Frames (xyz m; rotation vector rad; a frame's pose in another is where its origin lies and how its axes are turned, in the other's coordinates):
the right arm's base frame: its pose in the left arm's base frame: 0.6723 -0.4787 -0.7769 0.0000 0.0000 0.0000
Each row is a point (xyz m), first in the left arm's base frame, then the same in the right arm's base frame.
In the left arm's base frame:
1: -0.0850 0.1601 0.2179
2: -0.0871 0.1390 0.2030
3: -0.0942 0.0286 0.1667
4: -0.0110 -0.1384 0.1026
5: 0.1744 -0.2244 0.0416
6: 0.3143 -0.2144 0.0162
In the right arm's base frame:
1: -0.7573 0.6388 0.9948
2: -0.7594 0.6177 0.9799
3: -0.7665 0.5073 0.9436
4: -0.6833 0.3403 0.8795
5: -0.4979 0.2543 0.8185
6: -0.3580 0.2643 0.7931

